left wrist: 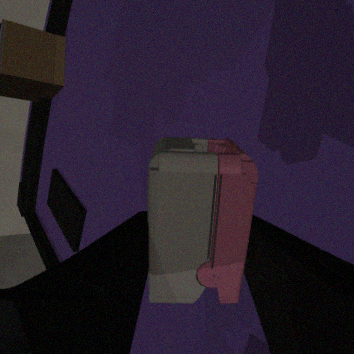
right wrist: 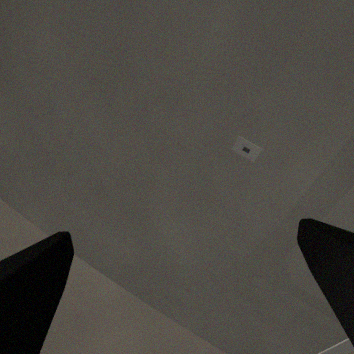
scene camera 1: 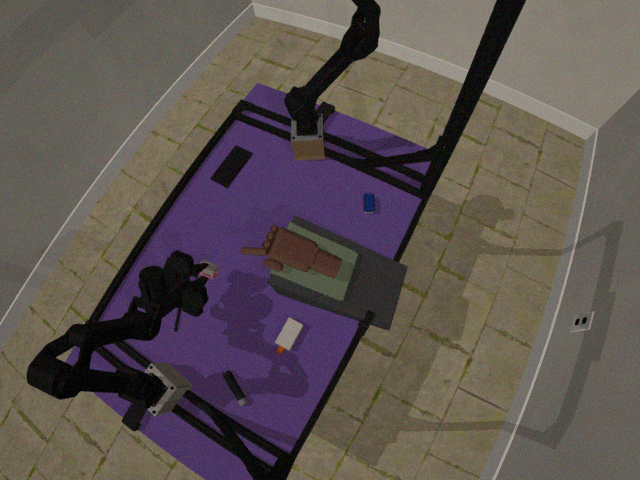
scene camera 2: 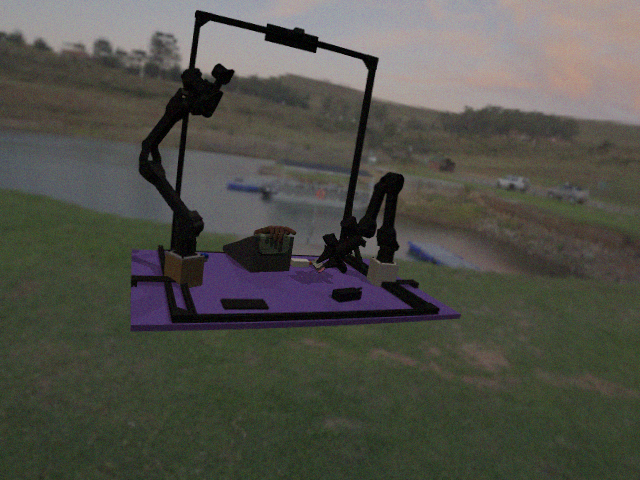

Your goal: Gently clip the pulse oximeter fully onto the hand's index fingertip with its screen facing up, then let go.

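Where they show: left gripper, fingertip midpoint: (left wrist: 194,223) (scene camera 1: 208,269) (scene camera 2: 318,265); right gripper, fingertip midpoint: (right wrist: 186,236) (scene camera 2: 228,81); left arm's base, link origin: (scene camera 1: 152,389) (scene camera 2: 384,261); right arm's base, link origin: (scene camera 1: 306,126) (scene camera 2: 185,253).
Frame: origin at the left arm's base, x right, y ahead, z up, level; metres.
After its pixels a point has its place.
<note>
The pulse oximeter (scene camera 1: 209,269) @[z 0.009, x -0.077, y 0.346 m] (scene camera 2: 318,266) @[z -0.010, x -0.118, y 0.350 m] (left wrist: 184,220) @[z 0.001, x -0.083, y 0.336 m], grey with a pink half, is between the fingers of my left gripper (scene camera 1: 207,270) @[z -0.015, x -0.092, y 0.343 m] (left wrist: 194,223) @[z -0.015, x -0.092, y 0.343 m], which is shut on it above the purple mat. In the left wrist view its grey half is on the left and its pink half on the right. The brown hand (scene camera 1: 293,249) @[z 0.085, x 0.099, y 0.508 m] (scene camera 2: 275,230) @[z 0.087, x 0.027, y 0.510 m] rests palm-down or palm-up, I cannot tell which. Its index finger (scene camera 1: 252,251) points left in scene camera 1, up and right of the oximeter and apart from it. My right gripper (scene camera 2: 223,88) @[z 0.603, x -0.279, y 0.792 m] (right wrist: 186,236) @[z 0.603, x -0.279, y 0.792 m] is open, empty and raised high.
The hand lies on a green pad (scene camera 1: 349,268) @[z -0.004, x 0.224, y 0.567 m] on a dark wedge (scene camera 1: 381,281) @[z -0.056, x 0.311, y 0.599 m]. Around it are a white box (scene camera 1: 290,333) @[z -0.077, x 0.189, y 0.342 m], a dark cylinder (scene camera 1: 235,386) @[z -0.081, x 0.155, y 0.134 m], a blue object (scene camera 1: 369,202) @[z -0.073, x 0.150, y 0.787 m] and a flat black slab (scene camera 1: 231,166) @[z -0.097, x -0.308, y 0.653 m] (scene camera 2: 244,304) @[z -0.097, x -0.325, y 0.659 m]. A black box (scene camera 2: 346,295) @[z -0.079, x -0.243, y 0.264 m] is near the left arm.
</note>
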